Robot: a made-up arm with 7 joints. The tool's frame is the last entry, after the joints. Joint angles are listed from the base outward.
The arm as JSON. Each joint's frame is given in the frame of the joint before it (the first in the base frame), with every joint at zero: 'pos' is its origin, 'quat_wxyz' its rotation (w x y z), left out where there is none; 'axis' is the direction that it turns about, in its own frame. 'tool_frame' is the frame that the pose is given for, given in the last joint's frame.
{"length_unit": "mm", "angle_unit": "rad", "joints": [
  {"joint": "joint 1", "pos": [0.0, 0.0, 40.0], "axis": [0.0, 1.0, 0.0]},
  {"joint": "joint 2", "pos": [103.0, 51.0, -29.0], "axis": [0.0, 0.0, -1.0]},
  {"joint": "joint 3", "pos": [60.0, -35.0, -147.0], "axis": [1.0, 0.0, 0.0]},
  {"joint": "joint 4", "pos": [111.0, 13.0, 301.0], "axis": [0.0, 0.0, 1.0]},
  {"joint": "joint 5", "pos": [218.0, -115.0, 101.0], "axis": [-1.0, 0.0, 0.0]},
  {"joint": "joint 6", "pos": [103.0, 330.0, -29.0], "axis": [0.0, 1.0, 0.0]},
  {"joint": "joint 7", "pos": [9.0, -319.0, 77.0], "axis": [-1.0, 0.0, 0.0]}
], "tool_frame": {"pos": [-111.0, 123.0, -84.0]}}
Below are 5 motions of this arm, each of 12 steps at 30 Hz.
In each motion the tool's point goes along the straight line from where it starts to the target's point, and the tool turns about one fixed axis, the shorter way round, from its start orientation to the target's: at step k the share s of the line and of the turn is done. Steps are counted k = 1, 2, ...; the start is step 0. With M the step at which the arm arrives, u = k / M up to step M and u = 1 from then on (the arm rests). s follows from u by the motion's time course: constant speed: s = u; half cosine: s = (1 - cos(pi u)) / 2; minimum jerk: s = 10 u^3 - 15 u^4 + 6 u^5.
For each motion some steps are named. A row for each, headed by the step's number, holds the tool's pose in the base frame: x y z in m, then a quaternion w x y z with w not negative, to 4 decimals.
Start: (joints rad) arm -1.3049 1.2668 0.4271 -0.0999 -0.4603 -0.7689 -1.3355
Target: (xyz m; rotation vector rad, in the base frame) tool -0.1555 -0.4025 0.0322 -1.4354 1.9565 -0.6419
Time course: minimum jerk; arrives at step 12
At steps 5, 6, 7, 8, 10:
5: -0.2222 -0.3379 0.0507 0.2357 -0.4954 0.8237 -0.1435
6: -0.2065 -0.3530 0.0463 0.2538 -0.5079 0.8060 -0.1673
7: -0.1909 -0.3682 0.0420 0.2717 -0.5197 0.7872 -0.1908
8: -0.1769 -0.3817 0.0381 0.2873 -0.5295 0.7696 -0.2116
10: -0.1591 -0.3990 0.0332 0.3067 -0.5413 0.7459 -0.2378

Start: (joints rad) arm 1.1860 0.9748 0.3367 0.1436 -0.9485 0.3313 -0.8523
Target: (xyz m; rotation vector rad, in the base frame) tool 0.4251 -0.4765 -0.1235 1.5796 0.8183 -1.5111
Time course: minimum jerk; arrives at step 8
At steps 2, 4, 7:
2: 0.3835 -0.4817 0.0519 0.4923 0.6252 0.1052 -0.5965
4: 0.4019 -0.4794 -0.0257 0.4515 0.6283 0.2027 -0.6002
7: 0.4244 -0.4766 -0.1204 0.3948 0.6227 0.3186 -0.5957

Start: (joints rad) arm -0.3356 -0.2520 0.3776 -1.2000 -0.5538 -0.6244 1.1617
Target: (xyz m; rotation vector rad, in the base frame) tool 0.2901 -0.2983 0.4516 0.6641 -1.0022 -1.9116
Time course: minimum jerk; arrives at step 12
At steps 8, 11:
8: 0.3128 -0.2910 0.3892 0.5189 0.1854 -0.3328 -0.7652
11: 0.2906 -0.2981 0.4501 0.4298 0.2640 -0.3996 -0.7654

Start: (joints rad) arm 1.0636 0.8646 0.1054 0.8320 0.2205 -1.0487 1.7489
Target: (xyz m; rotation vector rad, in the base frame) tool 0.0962 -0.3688 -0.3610 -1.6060 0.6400 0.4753
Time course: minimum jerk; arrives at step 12
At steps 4, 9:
4: 0.2826 -0.3605 -0.3151 0.6113 -0.7894 0.0108 0.0546
9: 0.1206 -0.3677 -0.3550 0.6264 -0.7158 0.2448 0.1880

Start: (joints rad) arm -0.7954 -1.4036 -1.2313 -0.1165 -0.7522 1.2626 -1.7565
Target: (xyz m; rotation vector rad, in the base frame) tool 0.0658 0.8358 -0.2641 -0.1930 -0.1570 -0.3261
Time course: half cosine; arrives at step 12
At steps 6, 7, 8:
6: -0.1057 0.7951 -0.1160 0.9971 0.0667 0.0292 -0.0200
7: -0.0613 0.8056 -0.1543 0.9981 0.0246 0.0014 -0.0572
8: -0.0199 0.8154 -0.1900 0.9954 -0.0147 -0.0245 -0.0916

